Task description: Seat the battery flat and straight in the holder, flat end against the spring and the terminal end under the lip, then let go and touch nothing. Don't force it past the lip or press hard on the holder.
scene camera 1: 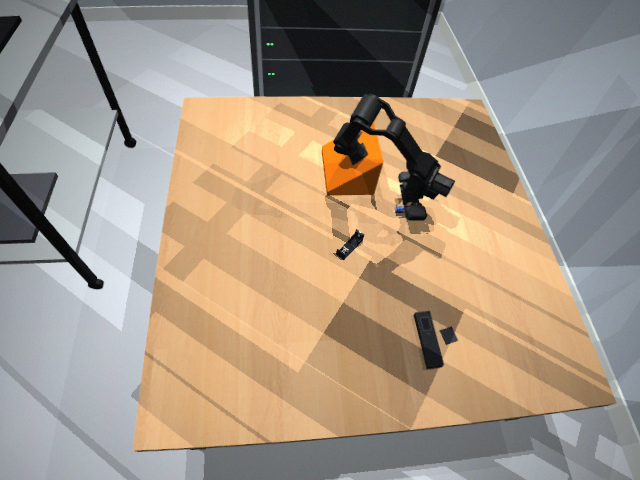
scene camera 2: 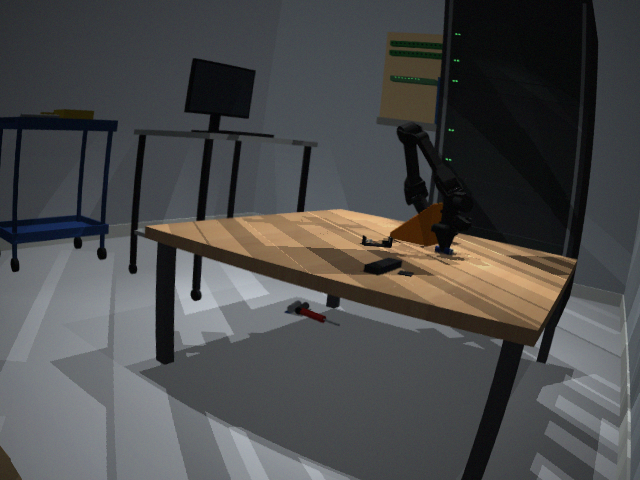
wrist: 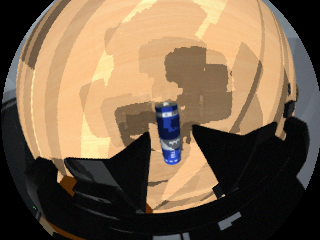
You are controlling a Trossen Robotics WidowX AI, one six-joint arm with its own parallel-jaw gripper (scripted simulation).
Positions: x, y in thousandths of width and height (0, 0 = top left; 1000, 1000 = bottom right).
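Note:
My gripper is there in scene camera 1 (scene camera 1: 634, 439), and you'd also find it in scene camera 2 (scene camera 2: 695, 524) and in the wrist view (wrist: 536, 552). As for the things, I can see a battery (wrist: 523, 490), and there's a black remote (scene camera 1: 676, 741) too.

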